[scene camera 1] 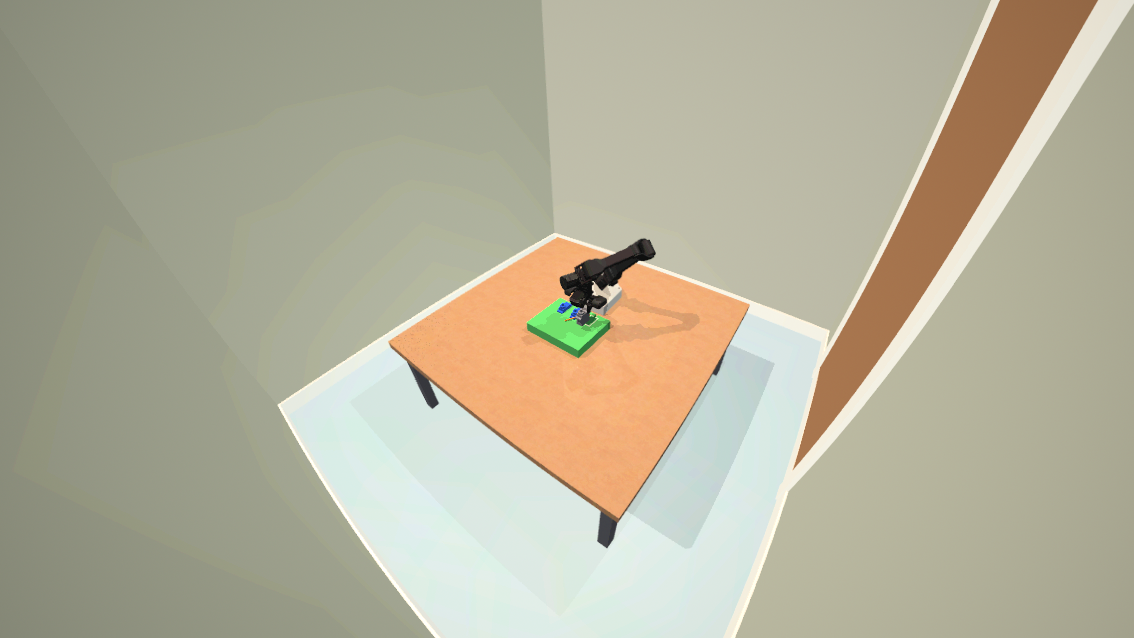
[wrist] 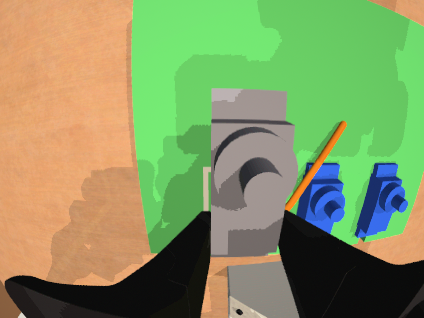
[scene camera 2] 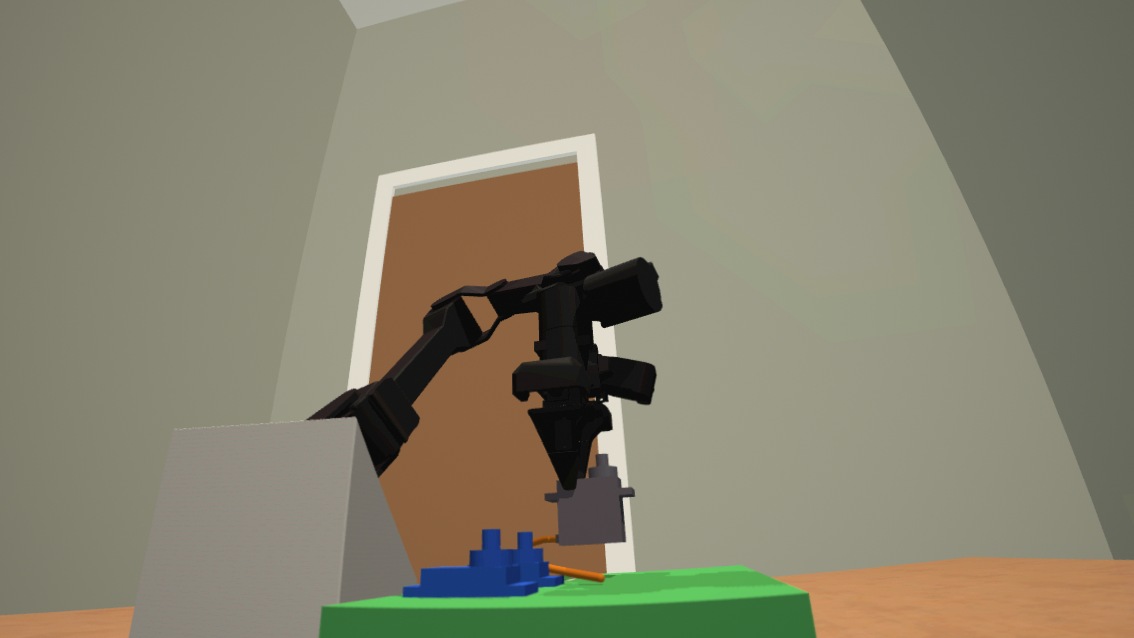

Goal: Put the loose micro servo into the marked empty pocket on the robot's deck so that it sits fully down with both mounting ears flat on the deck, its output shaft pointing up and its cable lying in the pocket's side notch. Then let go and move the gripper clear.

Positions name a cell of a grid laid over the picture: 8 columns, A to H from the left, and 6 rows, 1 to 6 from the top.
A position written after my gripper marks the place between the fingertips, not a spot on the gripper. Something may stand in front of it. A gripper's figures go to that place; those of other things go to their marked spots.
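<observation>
Green deck (wrist: G2): 20 cm from the lens. Marked spots on the green deck and a grey micro servo (wrist: E4): 15 cm apart. My gripper (wrist: E5): 10 cm from the lens. Grey micro servo: 6 cm from the lens.
</observation>
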